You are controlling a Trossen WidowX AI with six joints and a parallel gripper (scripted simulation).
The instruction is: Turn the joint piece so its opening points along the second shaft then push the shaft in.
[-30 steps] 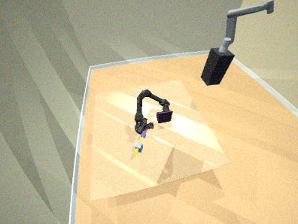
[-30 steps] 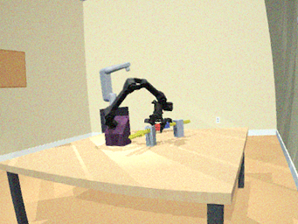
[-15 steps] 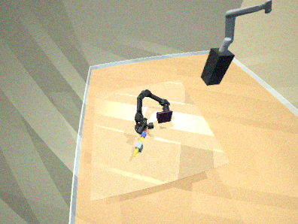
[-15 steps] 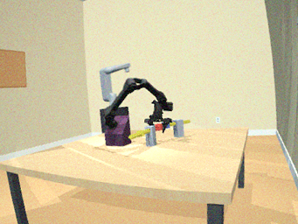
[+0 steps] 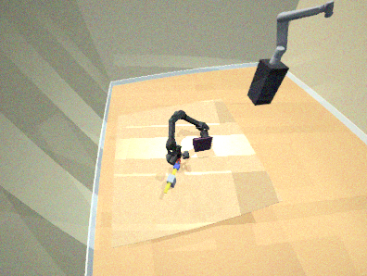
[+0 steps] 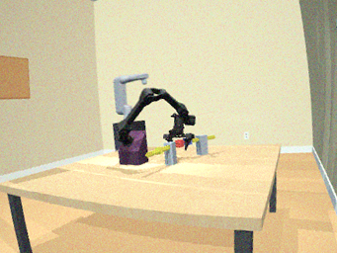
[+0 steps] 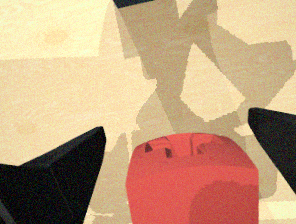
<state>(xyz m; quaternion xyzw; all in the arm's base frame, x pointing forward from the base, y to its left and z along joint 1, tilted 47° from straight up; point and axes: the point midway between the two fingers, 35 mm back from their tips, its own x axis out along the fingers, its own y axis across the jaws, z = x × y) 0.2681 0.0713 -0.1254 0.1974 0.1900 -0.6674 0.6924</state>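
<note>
Now: the red joint piece 20 mm to the left of my gripper tip and 40 mm above it.
</note>
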